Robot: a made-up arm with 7 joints.
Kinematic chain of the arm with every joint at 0, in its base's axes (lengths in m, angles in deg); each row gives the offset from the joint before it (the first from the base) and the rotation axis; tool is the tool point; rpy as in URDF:
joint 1: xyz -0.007 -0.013 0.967 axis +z
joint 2: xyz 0.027 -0.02 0 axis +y
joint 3: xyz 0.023 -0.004 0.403 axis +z
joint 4: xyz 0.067 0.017 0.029 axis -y
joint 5: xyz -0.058 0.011 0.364 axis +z
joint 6: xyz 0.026 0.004 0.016 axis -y
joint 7: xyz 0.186 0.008 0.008 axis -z
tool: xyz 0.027 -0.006 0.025 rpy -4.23 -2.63 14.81
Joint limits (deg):
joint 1: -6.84..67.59
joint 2: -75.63..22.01
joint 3: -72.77..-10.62
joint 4: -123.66..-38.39
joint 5: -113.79..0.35
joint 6: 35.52..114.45
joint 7: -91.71..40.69
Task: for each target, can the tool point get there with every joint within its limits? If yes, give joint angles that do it. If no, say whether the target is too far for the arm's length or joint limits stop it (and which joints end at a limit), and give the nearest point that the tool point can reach.
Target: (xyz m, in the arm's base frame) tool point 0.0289 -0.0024 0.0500
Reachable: no: joint limits stop it (at a limit: joint 2, joint 3, joint 4, joint 6) | nearest point 0.4482 0.1214 0.8262 | short by 0.891 m
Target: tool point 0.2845 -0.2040 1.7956
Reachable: yes | joints 57.21 -38.41 -34.40 -54.15 -17.75 41.53 -28.64
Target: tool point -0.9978 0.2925 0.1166
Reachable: no: too far | nearest point -0.9181 -0.2532 1.1774 | short by 1.196 m
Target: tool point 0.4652 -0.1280 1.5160
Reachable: yes | joints 18.64 -31.95 -22.93 -109.85 -37.00 80.86 7.11
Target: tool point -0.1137 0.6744 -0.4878
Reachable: no: too far | nearest point 0.2464 0.4383 0.8235 | short by 1.380 m
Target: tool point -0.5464 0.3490 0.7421
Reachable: no: joint limits stop it (at a limit: joint 1, joint 2, joint 3, joint 4, joint 5, joint 6) | nearest point 0.2128 0.4172 0.8418 | short by 0.769 m
